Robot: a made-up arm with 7 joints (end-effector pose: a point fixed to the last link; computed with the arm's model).
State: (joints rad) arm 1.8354 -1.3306 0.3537 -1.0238 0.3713 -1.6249 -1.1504
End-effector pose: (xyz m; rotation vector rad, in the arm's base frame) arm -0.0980 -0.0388 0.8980 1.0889 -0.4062 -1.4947
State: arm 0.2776 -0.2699 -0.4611 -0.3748 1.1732 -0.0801 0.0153
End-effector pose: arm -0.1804 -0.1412 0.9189 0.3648 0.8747 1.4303
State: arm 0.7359 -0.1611 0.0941 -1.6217 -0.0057 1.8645 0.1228
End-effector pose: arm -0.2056 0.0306 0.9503 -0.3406 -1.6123 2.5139
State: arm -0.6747 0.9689 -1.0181 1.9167 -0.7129 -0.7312 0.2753
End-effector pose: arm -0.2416 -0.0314 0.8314 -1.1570 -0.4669 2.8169
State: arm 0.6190 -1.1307 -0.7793 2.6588 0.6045 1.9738 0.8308
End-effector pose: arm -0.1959 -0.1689 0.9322 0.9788 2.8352 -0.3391
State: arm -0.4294 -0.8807 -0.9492 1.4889 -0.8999 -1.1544 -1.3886
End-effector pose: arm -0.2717 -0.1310 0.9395 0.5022 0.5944 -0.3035
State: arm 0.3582 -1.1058 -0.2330 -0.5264 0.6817 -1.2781 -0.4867
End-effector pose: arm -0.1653 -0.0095 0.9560 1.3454 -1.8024 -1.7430
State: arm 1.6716 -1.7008 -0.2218 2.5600 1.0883 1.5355 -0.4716
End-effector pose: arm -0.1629 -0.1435 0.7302 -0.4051 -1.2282 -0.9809
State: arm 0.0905 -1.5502 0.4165 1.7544 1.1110 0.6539 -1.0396
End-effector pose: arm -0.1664 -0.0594 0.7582 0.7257 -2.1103 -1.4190
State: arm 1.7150 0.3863 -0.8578 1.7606 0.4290 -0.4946 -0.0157
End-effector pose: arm -0.2021 0.0135 0.8200 -1.9399 -0.2109 -0.7668
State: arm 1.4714 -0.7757 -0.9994 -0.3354 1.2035 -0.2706 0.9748
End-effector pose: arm -0.0852 -0.1839 0.7823 1.6205 2.4833 0.2931
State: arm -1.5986 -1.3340 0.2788 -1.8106 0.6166 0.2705 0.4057
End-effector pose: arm -0.3397 -0.1116 0.7156 2.4476 1.2318 -0.7405
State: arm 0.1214 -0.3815 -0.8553 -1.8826 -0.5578 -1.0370 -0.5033
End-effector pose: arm -0.3273 -0.0343 0.9016 -1.5175 1.0852 0.5833
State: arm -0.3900 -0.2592 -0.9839 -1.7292 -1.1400 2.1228 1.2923
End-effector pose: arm -0.2213 0.0189 0.7679 -0.6010 -0.7312 2.9586
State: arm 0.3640 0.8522 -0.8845 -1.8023 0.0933 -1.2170 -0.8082
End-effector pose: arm -0.2653 0.0240 0.9653 -0.0485 1.5621 0.3644
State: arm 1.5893 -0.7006 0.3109 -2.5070 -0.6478 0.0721 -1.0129
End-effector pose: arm -0.2458 -0.0452 0.9066 2.5975 0.5975 -1.2438
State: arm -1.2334 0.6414 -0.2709 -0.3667 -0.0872 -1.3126 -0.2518
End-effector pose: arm -0.3650 0.0405 0.8101 -0.7266 0.9796 0.5115
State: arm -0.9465 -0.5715 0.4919 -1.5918 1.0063 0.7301 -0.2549
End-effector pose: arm -0.4094 -0.0240 0.7573 -2.5435 -1.4954 0.6735
